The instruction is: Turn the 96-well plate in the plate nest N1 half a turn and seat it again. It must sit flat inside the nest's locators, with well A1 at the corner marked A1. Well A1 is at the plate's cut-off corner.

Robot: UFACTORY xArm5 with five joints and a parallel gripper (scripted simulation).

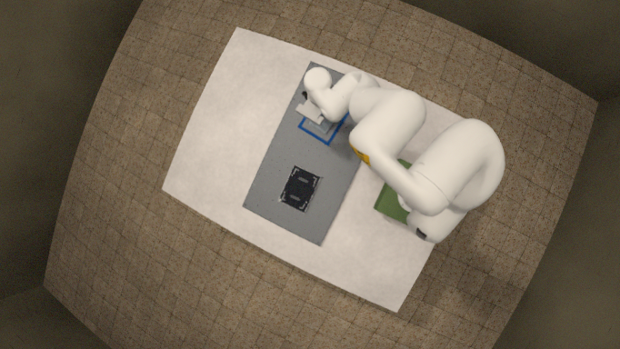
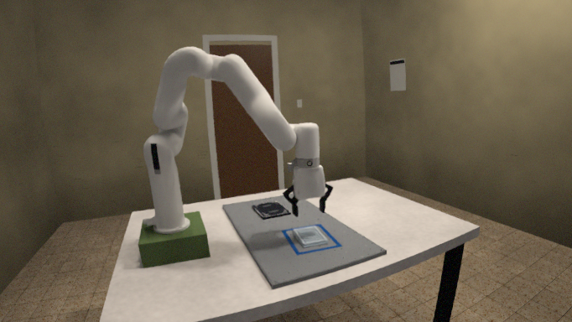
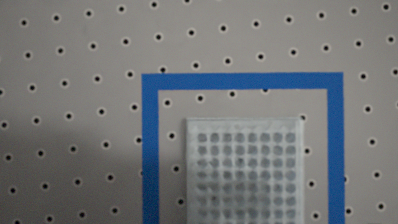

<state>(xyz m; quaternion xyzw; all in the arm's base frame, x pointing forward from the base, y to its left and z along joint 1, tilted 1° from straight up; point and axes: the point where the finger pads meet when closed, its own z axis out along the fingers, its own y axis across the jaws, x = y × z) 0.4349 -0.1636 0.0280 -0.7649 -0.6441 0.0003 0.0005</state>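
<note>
My hand is 10 cm above the 96-well plate. The rest, counted from my hand: plate nest 32 cm to the left, 9 cm below, 2 cm behind.
</note>
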